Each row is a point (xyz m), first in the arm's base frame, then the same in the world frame.
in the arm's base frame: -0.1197 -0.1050 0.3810
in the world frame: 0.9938 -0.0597 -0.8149
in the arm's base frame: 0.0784 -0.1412 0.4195
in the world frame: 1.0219 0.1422 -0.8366
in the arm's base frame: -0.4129 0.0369 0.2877
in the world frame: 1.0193 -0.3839 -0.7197
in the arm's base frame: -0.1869 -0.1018 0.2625
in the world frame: 0.9389 -0.1301 -0.7119
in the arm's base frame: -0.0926 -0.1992 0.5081
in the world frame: 0.9598 -0.0030 -0.9611
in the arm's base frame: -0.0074 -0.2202 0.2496
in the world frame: 0.8701 0.0740 -0.7151
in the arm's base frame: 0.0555 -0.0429 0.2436
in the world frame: 1.0435 0.0864 -0.6428
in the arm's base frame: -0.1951 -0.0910 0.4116
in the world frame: 0.9992 -0.1348 -0.8488
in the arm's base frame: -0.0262 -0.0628 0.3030
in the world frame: 1.0269 0.0156 -0.7157
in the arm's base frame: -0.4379 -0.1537 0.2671
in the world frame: 0.8336 -0.3573 -0.7665
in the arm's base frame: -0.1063 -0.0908 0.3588
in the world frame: 1.0020 -0.0516 -0.7877
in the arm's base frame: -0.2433 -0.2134 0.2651
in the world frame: 0.8254 -0.1541 -0.7585
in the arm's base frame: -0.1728 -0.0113 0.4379
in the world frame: 1.0859 -0.1338 -0.8443
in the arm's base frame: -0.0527 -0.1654 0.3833
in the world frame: 0.9560 0.0211 -0.8280
